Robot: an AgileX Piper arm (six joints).
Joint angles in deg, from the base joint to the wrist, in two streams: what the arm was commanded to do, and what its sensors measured. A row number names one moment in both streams.
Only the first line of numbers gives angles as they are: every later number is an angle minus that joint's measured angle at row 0.
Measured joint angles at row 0:
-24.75, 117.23, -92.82, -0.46, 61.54, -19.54
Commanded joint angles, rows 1 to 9:
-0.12, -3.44, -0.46, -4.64, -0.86, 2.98
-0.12, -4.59, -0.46, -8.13, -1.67, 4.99
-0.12, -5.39, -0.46, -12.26, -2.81, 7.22
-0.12, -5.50, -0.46, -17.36, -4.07, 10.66
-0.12, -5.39, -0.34, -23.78, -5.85, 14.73
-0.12, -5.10, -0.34, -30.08, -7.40, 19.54
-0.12, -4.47, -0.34, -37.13, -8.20, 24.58
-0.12, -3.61, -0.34, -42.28, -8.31, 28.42
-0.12, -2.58, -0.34, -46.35, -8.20, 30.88
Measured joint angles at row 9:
0.00, -3.96, -0.29, -39.48, -7.74, 26.30
